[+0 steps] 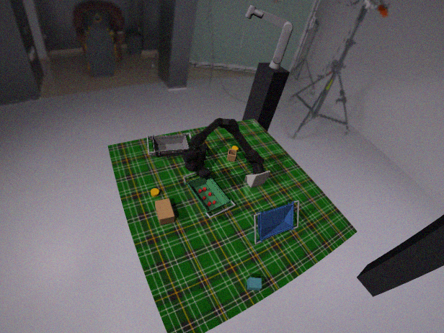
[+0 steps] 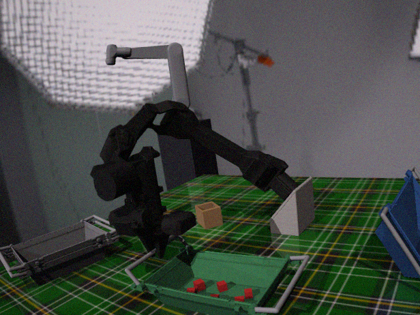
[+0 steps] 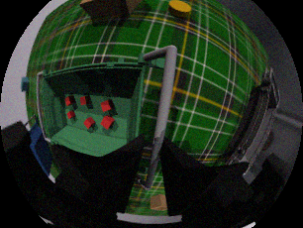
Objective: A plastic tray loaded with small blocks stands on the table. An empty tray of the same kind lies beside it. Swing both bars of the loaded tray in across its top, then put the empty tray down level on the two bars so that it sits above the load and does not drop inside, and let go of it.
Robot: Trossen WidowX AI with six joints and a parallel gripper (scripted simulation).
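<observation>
My gripper tip is now 25 cm past the blue tray and 49 cm to the right of it. Round my gripper tip: teal cube (6 cm ahead, 70 cm to the left, 5 cm below); brown box (34 cm behind, 10 cm to the right, 6 cm below); tan block (27 cm ahead, 14 cm to the left, 4 cm below).
</observation>
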